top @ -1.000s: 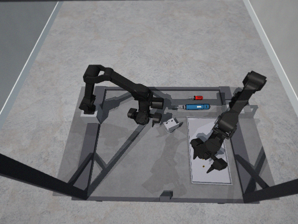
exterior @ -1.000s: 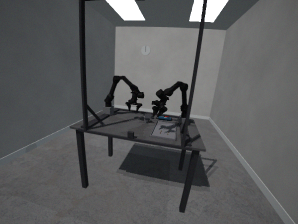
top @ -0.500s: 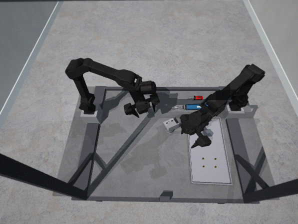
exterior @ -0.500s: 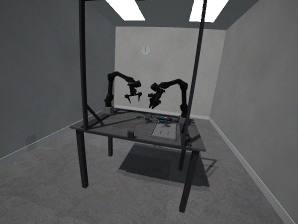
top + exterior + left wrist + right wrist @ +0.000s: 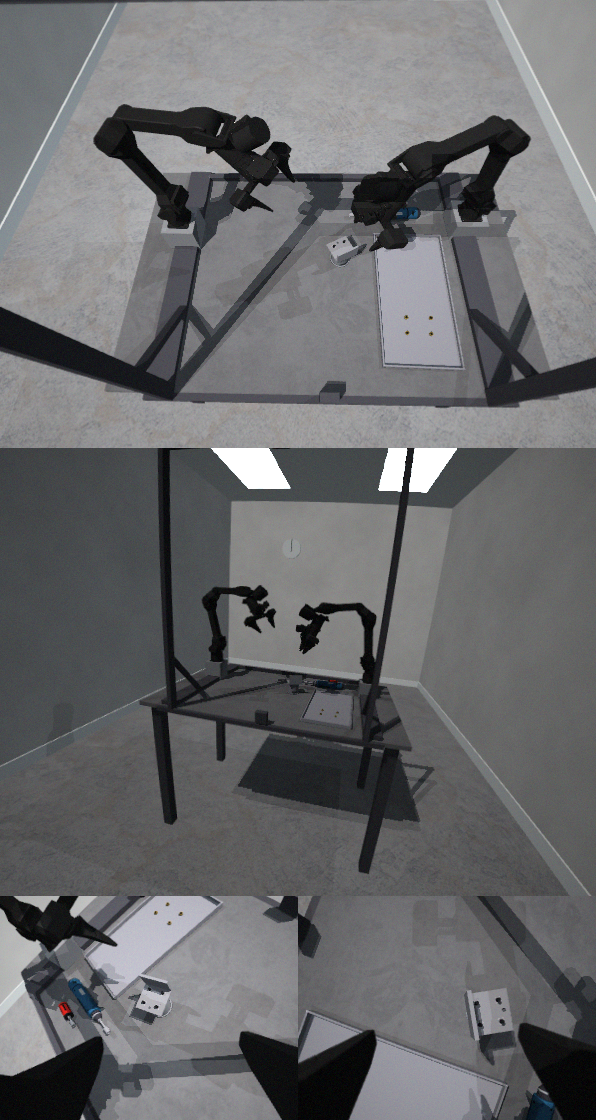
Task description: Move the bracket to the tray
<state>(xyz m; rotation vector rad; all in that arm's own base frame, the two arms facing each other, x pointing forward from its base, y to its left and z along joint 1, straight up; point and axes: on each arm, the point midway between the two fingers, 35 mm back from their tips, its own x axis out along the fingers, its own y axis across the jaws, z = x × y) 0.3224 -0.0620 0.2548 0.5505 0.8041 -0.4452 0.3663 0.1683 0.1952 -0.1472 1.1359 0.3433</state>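
My right gripper is now 200 mm above the grey bracket, 50 mm to the right of it and 50 mm short of it. The rest, counted from my right hand: tray: 270 mm below, 170 mm to the right, 80 mm behind; then round joint module: 240 mm below, 50 mm to the left, 50 mm ahead; then small red tool: 280 mm ahead, 260 mm below, 160 mm to the right.
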